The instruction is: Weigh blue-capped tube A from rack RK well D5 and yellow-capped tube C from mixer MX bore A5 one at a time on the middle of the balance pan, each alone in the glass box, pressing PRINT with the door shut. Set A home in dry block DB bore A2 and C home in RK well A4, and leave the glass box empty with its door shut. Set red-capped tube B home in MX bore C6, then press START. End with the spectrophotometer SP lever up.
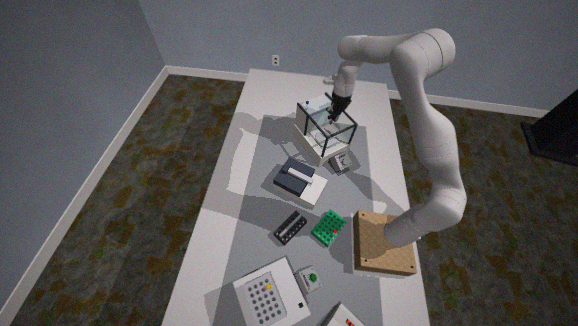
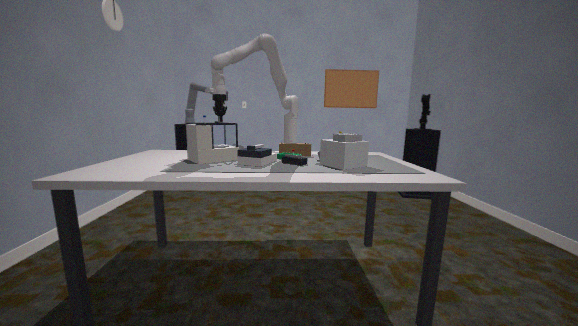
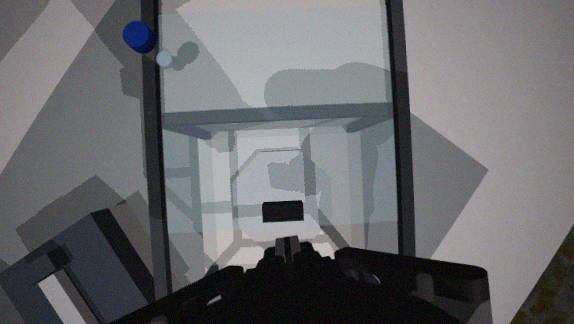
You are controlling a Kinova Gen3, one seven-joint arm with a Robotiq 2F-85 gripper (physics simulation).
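Places are measured from the arm's base along level axes (x back, y up, z left), in millimetres.
Where they show: gripper, fingertip midpoint: (image 1: 334,120) (image 2: 220,122) (image 3: 289,252); arm's base, origin of the base link: (image 1: 395,234) (image 2: 290,143).
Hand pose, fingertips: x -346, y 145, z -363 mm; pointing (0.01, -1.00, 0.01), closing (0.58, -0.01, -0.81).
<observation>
Each offset is from my fingertips to the top centre of the thing. "pt": to the spot under its first point.
My gripper (image 1: 331,120) (image 2: 220,120) (image 3: 289,252) is shut and empty, low over the glass box @(dx -9, dy +8, dz -5 mm) (image 1: 324,145) (image 3: 406,150). Its fingertips are close to a small black block (image 3: 282,211) on the box's glass top panel. The panel seems to cover the rear part, leaving the front part open. The pan (image 3: 250,175) shows no tube on it. Blue-capped tube A @(dx -136, dy +40, dz -29 mm) (image 1: 307,102) (image 2: 204,116) (image 3: 136,34) is upright at the box's rear left; its support is unclear. Red-capped tube B @(dx +122, dy -160, dz +417 mm) (image 1: 335,231) sits in the green rack @(dx +99, dy -184, dz +397 mm) (image 1: 322,240). Yellow-capped tube C @(dx -47, dy -31, dz +691 mm) (image 1: 269,286) sits in the mixer @(pt dx +40, dy -79, dz +698 mm) (image 1: 295,300).
A grey button box @(pt dx +87, dy -145, dz +93 mm) (image 1: 342,161) stands beside the balance. A dark blue and white device @(pt dx +7, dy -170, dz +275 mm) (image 1: 315,192) has a pale bar on top. A black block @(dx -50, dy -166, dz +448 mm) (image 1: 290,227) lies beside the green rack. A green button @(dx +80, dy -140, dz +608 mm) (image 1: 313,277) is beside the mixer. A device with red marks @(pt dx +187, dy -159, dz +694 mm) (image 1: 337,316) is partly visible.
</observation>
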